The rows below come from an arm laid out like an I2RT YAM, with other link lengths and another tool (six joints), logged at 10 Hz.
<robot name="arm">
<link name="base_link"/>
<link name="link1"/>
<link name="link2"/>
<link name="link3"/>
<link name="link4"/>
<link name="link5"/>
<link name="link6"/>
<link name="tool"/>
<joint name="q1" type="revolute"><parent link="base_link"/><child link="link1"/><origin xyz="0 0 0.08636"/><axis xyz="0 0 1"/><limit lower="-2.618" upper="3.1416"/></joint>
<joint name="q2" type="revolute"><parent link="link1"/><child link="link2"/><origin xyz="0.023 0.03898 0.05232"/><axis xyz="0 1 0"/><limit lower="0" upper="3.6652"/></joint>
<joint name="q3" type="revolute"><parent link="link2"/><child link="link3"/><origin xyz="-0.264 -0.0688 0"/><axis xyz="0 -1 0"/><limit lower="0" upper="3.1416"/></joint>
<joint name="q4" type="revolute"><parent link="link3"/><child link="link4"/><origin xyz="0.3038 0.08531 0.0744"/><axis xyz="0 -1 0"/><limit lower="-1.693" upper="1.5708"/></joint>
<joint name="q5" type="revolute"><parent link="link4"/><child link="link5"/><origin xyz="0.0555 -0.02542 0.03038"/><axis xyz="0 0 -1"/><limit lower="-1.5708" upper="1.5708"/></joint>
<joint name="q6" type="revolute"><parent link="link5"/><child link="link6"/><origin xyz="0.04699 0 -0.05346"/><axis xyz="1 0 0"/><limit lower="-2.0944" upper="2.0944"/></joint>
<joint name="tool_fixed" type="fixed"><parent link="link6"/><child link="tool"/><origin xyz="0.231 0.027 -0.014" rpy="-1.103 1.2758 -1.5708"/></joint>
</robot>
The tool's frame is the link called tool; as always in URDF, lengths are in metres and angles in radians.
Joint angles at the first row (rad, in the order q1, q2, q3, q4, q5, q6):
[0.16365 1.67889 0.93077 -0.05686 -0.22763 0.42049]
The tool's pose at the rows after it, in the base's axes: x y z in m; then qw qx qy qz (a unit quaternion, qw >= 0):
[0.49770, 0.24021, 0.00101, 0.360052, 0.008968, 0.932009, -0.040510]
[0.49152, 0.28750, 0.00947, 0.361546, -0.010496, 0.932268, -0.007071]
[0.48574, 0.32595, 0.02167, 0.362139, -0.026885, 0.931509, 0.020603]
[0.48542, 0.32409, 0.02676, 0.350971, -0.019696, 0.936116, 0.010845]
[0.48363, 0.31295, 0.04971, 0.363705, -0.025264, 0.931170, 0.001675]
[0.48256, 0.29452, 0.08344, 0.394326, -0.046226, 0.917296, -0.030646]
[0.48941, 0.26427, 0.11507, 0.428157, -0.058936, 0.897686, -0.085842]
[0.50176, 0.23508, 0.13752, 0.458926, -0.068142, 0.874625, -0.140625]
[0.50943, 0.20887, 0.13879, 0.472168, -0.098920, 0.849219, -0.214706]
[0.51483, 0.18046, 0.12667, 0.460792, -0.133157, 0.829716, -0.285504]
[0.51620, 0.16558, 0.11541, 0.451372, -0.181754, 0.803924, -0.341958]
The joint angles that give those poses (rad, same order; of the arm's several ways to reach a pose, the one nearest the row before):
[0.22471 1.70886 0.94541 -0.02340 -0.23085 0.45269]
[0.30112 1.74409 0.98884 -0.00660 -0.25182 0.49817]
[0.36035 1.76987 1.03833 -0.00773 -0.27097 0.53251]
[0.36839 1.76122 1.06876 -0.06980 -0.24733 0.54919]
[0.35408 1.69187 1.06612 -0.12608 -0.24067 0.51460]
[0.34459 1.59560 1.07823 -0.21413 -0.19672 0.42665]
[0.33314 1.51493 1.10389 -0.29408 -0.10711 0.33059]
[0.32081 1.47243 1.12473 -0.32171 -0.01889 0.23893]
[0.33534 1.47234 1.14327 -0.34248 0.10379 0.11895]
[0.34172 1.50561 1.16774 -0.37218 0.21415 0.00953]
[0.36393 1.53936 1.18162 -0.38040 0.30412 -0.10801]

